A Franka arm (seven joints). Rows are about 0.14 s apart.
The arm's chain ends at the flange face. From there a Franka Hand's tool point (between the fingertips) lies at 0.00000 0.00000 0.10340 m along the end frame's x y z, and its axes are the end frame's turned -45 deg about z.
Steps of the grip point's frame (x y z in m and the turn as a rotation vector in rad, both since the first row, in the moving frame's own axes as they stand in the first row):
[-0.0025 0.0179 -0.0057 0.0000 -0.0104 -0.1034]
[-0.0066 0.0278 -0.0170 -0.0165 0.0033 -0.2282]
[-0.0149 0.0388 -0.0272 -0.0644 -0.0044 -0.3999]
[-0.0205 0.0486 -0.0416 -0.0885 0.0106 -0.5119]
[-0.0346 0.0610 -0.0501 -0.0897 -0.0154 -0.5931]
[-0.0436 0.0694 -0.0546 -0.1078 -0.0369 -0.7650]
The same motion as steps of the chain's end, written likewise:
[0.0116 0.0136 -0.0057 -0.0074 -0.0074 -0.1034]
[0.0134 0.0235 -0.0170 -0.0093 0.0140 -0.2282]
[0.0116 0.0339 -0.0270 -0.0486 0.0424 -0.3999]
[0.0115 0.0452 -0.0412 -0.0551 0.0701 -0.5119]
[0.0113 0.0619 -0.0497 -0.0743 0.0525 -0.5931]
[0.0097 0.0722 -0.0540 -0.1023 0.0501 -0.7650]

